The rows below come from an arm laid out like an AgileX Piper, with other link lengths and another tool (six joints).
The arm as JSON. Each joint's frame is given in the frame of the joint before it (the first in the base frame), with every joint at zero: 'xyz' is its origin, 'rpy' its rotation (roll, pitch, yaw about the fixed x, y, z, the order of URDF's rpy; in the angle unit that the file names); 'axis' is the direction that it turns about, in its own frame. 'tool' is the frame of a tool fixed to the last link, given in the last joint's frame.
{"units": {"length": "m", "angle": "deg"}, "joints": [
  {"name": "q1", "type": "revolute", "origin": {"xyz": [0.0, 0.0, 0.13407], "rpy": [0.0, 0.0, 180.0]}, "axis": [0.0, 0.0, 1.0]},
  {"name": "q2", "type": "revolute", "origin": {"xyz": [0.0, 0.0, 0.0], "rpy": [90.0, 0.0, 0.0]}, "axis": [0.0, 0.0, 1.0]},
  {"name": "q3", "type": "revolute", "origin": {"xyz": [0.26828, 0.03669, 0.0], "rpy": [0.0, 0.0, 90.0]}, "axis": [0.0, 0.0, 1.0]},
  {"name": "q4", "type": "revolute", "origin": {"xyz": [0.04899, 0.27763, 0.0], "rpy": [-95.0, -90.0, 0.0]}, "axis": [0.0, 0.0, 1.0]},
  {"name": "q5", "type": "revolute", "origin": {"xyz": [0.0, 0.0, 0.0], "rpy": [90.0, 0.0, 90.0]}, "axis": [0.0, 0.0, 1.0]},
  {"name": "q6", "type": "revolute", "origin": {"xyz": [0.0, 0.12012, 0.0], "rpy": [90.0, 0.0, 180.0]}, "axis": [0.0, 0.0, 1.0]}
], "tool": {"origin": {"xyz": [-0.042, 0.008, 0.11], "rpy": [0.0, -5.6, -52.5]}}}
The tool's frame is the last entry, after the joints.
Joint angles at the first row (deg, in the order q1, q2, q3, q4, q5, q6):
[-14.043, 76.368, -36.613, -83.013, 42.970, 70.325]
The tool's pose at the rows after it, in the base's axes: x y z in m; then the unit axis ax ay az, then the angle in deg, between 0 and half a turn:
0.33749, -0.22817, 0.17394, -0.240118, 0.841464, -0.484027, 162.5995
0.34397, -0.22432, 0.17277, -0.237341, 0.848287, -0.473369, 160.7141
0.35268, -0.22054, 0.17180, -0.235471, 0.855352, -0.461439, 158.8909
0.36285, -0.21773, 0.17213, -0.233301, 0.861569, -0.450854, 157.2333
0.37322, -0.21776, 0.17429, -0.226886, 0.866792, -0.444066, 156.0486
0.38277, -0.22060, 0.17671, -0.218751, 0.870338, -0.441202, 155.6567
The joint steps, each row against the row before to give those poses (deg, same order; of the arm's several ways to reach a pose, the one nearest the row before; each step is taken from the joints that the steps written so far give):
[0.001, 0.073, -0.228, 0.397, -1.669, 0.476]
[-0.001, 0.362, -0.673, 1.061, -1.803, 0.438]
[0.004, 0.805, -1.201, 1.422, -1.851, -0.010]
[0.000, 1.158, -1.686, 1.513, -1.603, -0.265]
[0.003, 1.568, -2.252, 1.531, -0.772, -0.261]
[-0.006, 1.926, -2.583, 1.385, 0.130, -0.422]

